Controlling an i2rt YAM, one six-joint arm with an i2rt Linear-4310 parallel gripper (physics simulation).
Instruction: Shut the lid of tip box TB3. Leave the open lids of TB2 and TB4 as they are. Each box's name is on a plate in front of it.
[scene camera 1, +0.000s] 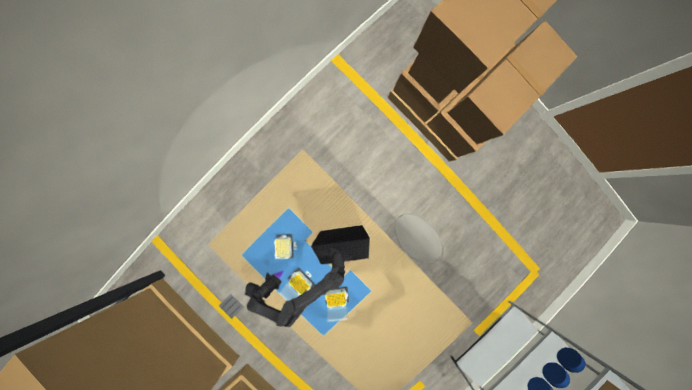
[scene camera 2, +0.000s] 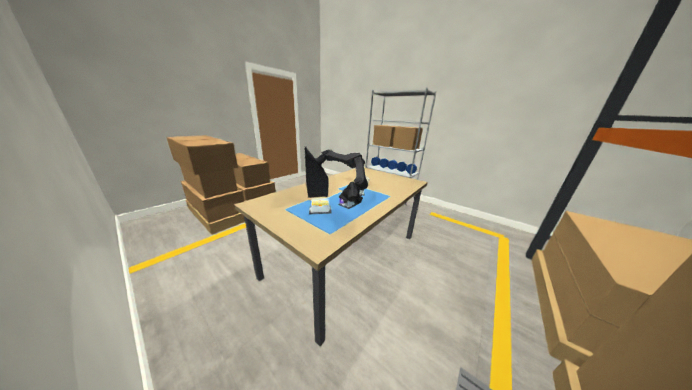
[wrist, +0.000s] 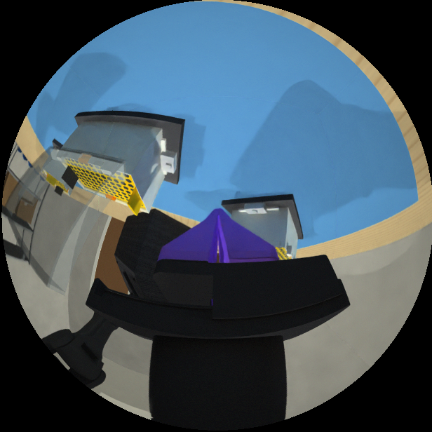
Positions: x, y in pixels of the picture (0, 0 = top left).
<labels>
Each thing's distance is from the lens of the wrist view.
my gripper (wrist: 217, 214): 0.13 m
tip box (wrist: 274, 218): 0.20 m
</labels>
